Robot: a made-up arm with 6 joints.
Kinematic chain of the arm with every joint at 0, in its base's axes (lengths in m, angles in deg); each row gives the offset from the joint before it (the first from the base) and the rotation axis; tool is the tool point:
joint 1: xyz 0 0 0.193 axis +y
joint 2: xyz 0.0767 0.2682 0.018 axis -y
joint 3: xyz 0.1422 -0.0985 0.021 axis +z
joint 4: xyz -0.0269 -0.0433 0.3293 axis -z
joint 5: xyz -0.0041 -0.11 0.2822 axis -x
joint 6: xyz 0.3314 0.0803 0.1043 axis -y
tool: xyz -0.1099 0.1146 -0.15
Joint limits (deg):
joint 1: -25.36..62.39
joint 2: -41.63..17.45
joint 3: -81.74..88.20
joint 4: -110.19..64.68
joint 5: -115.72..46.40
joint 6: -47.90..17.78
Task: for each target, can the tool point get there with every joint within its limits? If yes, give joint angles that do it. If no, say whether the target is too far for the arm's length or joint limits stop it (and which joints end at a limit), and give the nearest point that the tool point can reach.
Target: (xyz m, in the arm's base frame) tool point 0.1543 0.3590 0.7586
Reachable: yes | joints -13.78 -6.00 -17.83 -81.57 22.13 1.83
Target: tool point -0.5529 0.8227 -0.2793
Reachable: no: joint limits stop it (at a limit: joint 1, joint 2, joint 4, joint 5, joint 6) | nearest point -0.2776 0.3044 0.5299 | short by 1.000 m
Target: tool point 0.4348 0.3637 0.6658
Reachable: yes | joints 13.43 -2.68 -41.77 -83.94 8.11 3.57
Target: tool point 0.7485 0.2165 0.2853
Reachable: yes | joints 54.75 -21.20 64.86 -55.37 -6.21 -37.02
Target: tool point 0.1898 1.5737 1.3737
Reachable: no: too far | nearest point 0.1588 0.4391 1.0999 | short by 1.168 m
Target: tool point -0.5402 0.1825 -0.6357
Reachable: no: joint limits stop it (at a limit: joint 1, joint 2, joint 4, joint 5, joint 6) | nearest point 0.3718 0.1749 -0.4069 | short by 0.940 m
